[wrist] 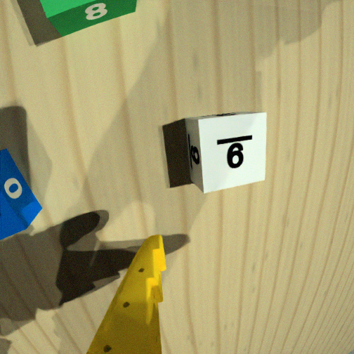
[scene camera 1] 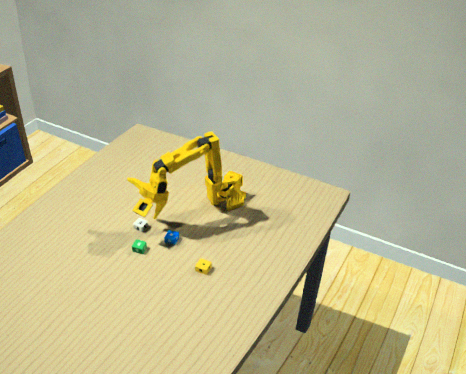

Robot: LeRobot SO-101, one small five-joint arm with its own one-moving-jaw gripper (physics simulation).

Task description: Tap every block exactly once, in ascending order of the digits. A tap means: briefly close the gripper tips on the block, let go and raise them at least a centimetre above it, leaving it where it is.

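Note:
A white block [scene camera 1: 141,225] [wrist: 232,155] stands on the table; its digit looks like a 6 with a bar above it in the wrist view, so it reads as an upside-down 9. A green block [scene camera 1: 139,246] [wrist: 75,22] marked 8 shows at the wrist view's top left. A blue block [scene camera 1: 171,237] [wrist: 17,210] marked 0 is at its left edge. A yellow block [scene camera 1: 203,266] lies farther off, its digit too small to read. My gripper [scene camera 1: 142,198] is open and empty, raised above and slightly behind the white block. Its fixed jaw [wrist: 142,295] shows in the wrist view, apart from the block.
The wooden table [scene camera 1: 110,310] carries the blocks and the arm's base [scene camera 1: 227,192]. The green and blue blocks stand near the white one, with gaps between them. The arm's shadow falls across the table beside the blue block.

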